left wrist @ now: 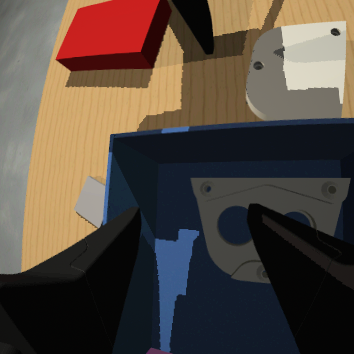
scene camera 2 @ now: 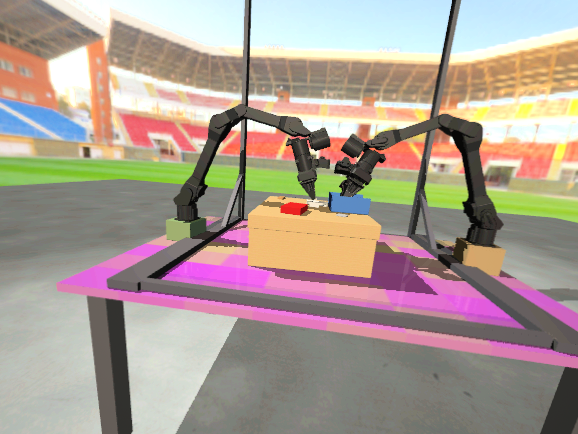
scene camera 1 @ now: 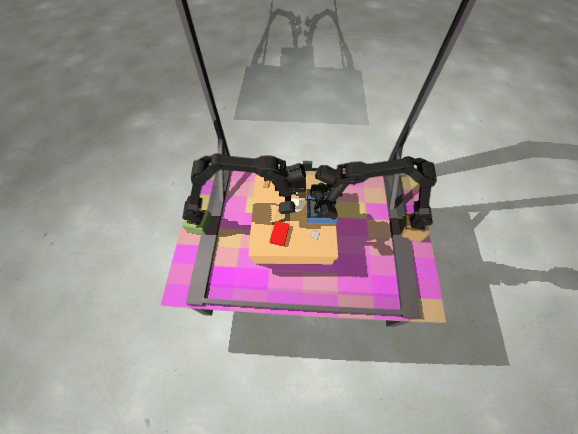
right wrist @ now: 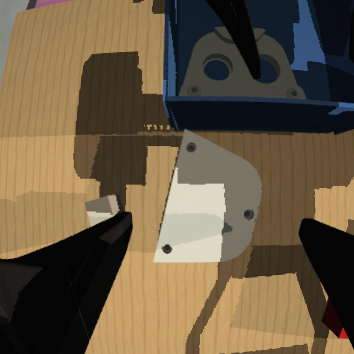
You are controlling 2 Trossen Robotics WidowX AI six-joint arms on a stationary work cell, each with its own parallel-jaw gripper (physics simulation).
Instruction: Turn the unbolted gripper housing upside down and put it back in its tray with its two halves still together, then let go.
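Frame: origin at the left arm's base, x ahead, y left, z up, level; centimetres.
Where they show: left gripper, between the fingertips: (left wrist: 194, 213) (scene camera 1: 315, 214) (right wrist: 304, 67); right gripper, between the fingertips: (left wrist: 296, 42) (scene camera 2: 314, 198) (scene camera 1: 294, 202) (right wrist: 217, 223); left arm's base, origin of its link: (scene camera 2: 479, 243) (scene camera 1: 417, 222); right arm's base, origin of its link: (scene camera 2: 186, 219) (scene camera 1: 195, 218).
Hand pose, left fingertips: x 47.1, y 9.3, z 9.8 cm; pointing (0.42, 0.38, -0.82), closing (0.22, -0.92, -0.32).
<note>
Each offset is from my left fingertips to the top centre of the thing. "spot": to the spot under its first point.
One grey housing half with two round holes {spot: dz -1.3, dx +1.8, dy -3.5 cm} (left wrist: 270, 192) (right wrist: 227, 90) lies flat inside the blue tray {dz +2.6, dx -2.3, dy -2.7 cm} (scene camera 1: 322, 220) (scene camera 2: 352, 205) (left wrist: 225, 145) (right wrist: 250, 115). A pale flat housing half {spot: dz -1.0, dx +7.0, dy -4.1 cm} (scene camera 1: 300, 204) (scene camera 2: 316, 203) (left wrist: 310, 75) (right wrist: 200, 210) with screw holes lies apart from it, on the wood beside the tray. My left gripper (scene camera 2: 346, 194) (left wrist: 194, 213) is part open and empty over the tray; one finger overlaps the housing half there in the left wrist view. My right gripper (scene camera 2: 314, 198) (right wrist: 217, 223) is wide open and empty, its fingertips on either side of the pale half in the right wrist view.
Everything stands on a wooden box {dz -2.7, dx +9.5, dy -0.7 cm} (scene camera 1: 294, 252) (scene camera 2: 310, 250). A red block {dz -0.7, dx +13.3, dy +10.7 cm} (scene camera 1: 280, 233) (scene camera 2: 294, 208) (left wrist: 112, 32) lies near its front left. A small grey piece {dz -2.4, dx -1.0, dy +8.4 cm} (scene camera 1: 314, 235) (left wrist: 91, 200) lies by the tray. A small pale block {dz -0.7, dx +10.3, dy -10.4 cm} (right wrist: 102, 205) lies near a right fingertip.
</note>
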